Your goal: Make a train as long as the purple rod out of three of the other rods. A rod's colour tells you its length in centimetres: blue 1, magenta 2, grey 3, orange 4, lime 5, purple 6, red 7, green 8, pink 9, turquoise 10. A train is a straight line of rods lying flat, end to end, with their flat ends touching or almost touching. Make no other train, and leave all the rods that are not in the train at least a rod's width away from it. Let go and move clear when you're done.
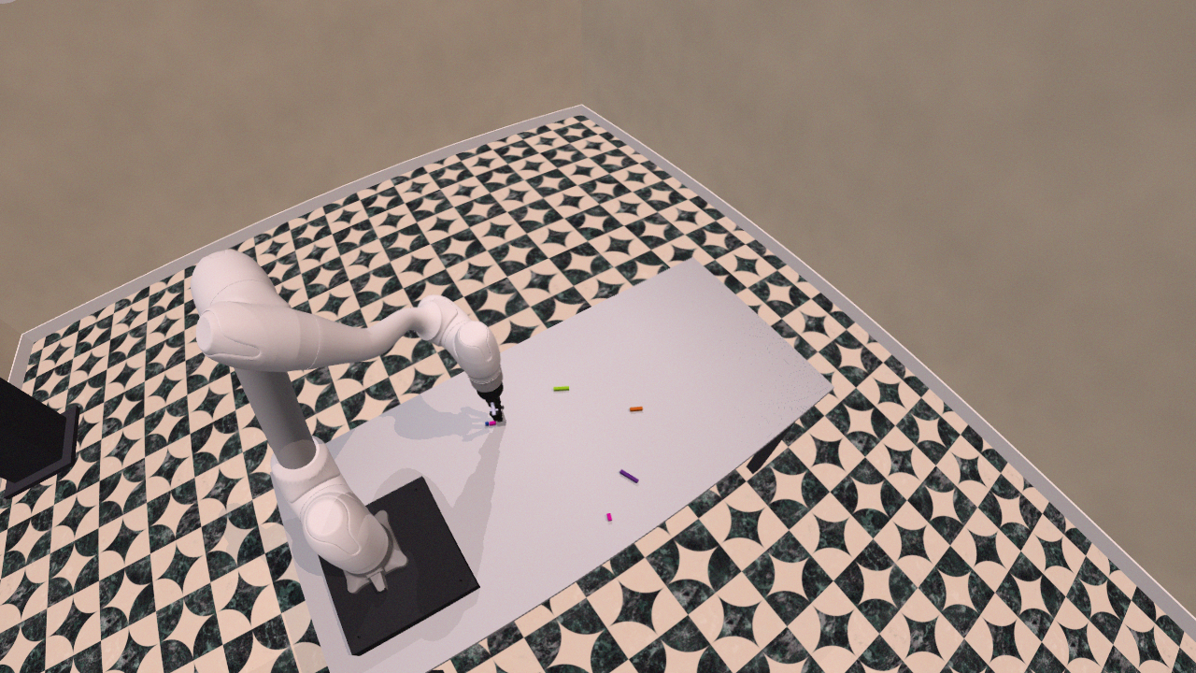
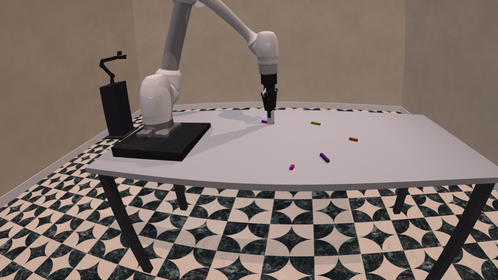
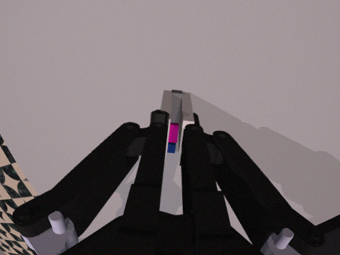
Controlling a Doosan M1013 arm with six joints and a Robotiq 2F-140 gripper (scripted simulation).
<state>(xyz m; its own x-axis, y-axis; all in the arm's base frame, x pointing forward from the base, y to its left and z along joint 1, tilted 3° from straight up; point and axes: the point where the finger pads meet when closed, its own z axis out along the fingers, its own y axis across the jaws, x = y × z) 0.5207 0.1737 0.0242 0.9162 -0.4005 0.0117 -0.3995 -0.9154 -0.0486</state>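
Now: hand 30 mm above the grey rod. Also, from my hand: lime rod: 220 mm ahead, 30 mm below; small blue rod: 40 mm behind, 20 mm to the left, 30 mm below; orange rod: 380 mm ahead, 200 mm to the right, 30 mm below.
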